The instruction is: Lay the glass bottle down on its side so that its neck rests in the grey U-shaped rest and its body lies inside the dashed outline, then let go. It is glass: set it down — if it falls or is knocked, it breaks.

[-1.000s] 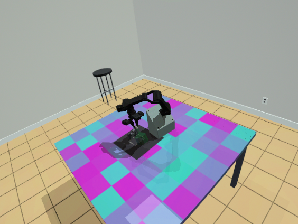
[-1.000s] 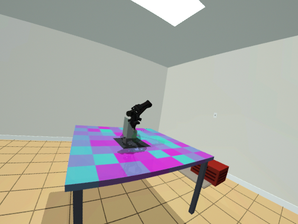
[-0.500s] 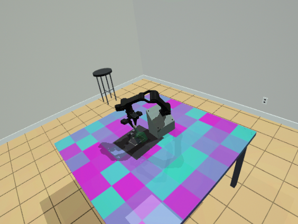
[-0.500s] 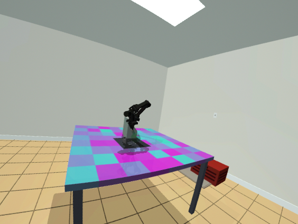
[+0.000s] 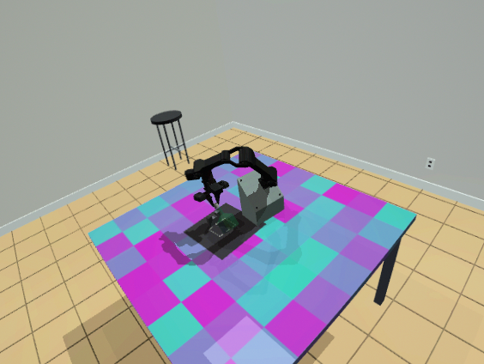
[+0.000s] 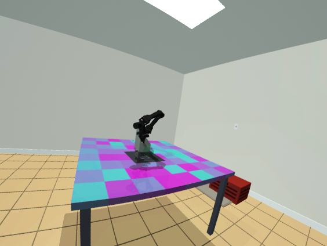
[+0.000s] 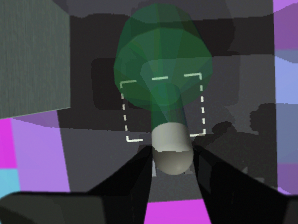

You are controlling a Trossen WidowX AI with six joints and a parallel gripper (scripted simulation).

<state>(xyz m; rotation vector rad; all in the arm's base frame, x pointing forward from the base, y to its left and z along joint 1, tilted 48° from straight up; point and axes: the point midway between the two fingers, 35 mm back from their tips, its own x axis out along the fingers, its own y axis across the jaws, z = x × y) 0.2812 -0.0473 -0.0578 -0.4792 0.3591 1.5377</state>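
Now: the green glass bottle 4 cm below my gripper tip and 3 cm to the left of it. Also, from my gripper tip: dark mat: 14 cm below, 3 cm to the left.
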